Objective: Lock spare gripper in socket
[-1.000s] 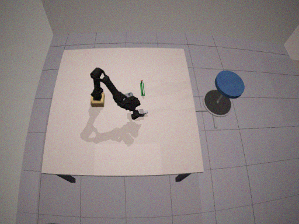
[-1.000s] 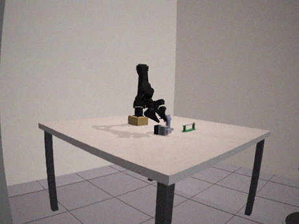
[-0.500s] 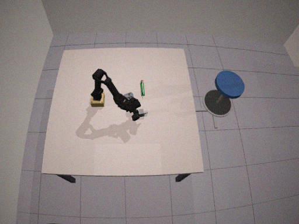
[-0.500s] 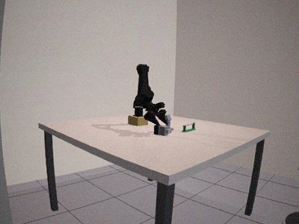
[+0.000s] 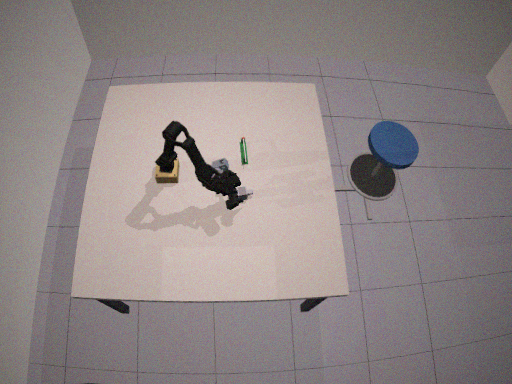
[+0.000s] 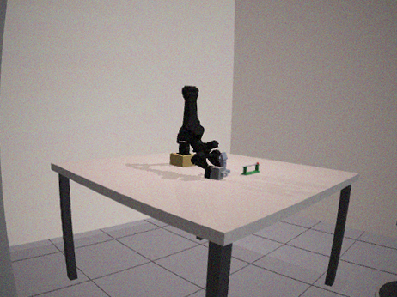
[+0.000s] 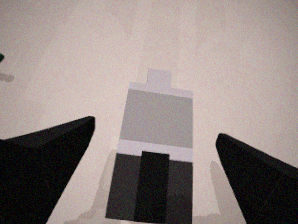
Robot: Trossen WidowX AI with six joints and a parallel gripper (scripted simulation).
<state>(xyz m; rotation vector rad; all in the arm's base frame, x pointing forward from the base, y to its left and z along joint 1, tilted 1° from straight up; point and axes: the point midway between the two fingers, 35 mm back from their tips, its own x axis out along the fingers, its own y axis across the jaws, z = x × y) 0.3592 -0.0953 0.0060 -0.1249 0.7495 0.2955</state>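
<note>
Right now my gripper tip is 1 cm above the spare gripper. Round my gripper tip: green cradle 1 cm behind, 26 cm to the left, 2 cm below; then socket 12 cm behind, 13 cm to the left, 1 cm above.
</note>
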